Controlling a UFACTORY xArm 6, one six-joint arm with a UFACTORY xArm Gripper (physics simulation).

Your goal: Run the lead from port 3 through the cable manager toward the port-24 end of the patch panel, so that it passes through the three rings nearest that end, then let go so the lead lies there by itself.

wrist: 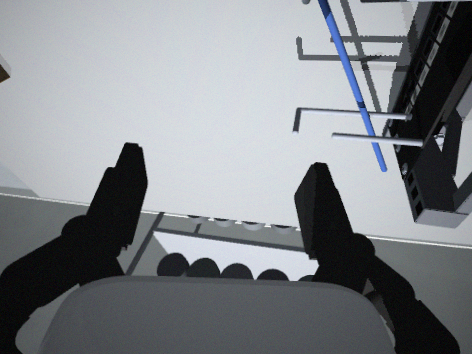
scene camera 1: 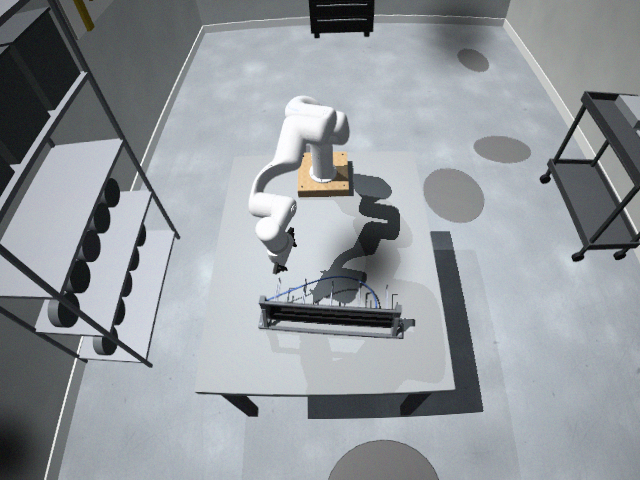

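Observation:
The blue lead (scene camera 1: 338,276) (wrist: 345,60) arcs along the back of the patch panel frame (scene camera 1: 330,309) (wrist: 440,100). Its right part comes down near the frame's right end in the scene view; its other end tip lies near the frame's left end. Wire rings stand along the frame; the leftmost ring (scene camera 1: 279,284) (wrist: 330,111) is crossed by the lead close to its tip. I cannot tell whether the lead passes inside each ring. My gripper (scene camera 1: 286,253) (wrist: 226,171) is open and empty, behind the frame's left end and apart from the lead.
The frame stands on the grey table (scene camera 1: 248,361). A wooden base block (scene camera 1: 323,192) under the arm is at the table's back. A shelf unit (scene camera 1: 67,180) (wrist: 225,245) with dark round items stands left of the table. A dark cart (scene camera 1: 589,196) stands at the right.

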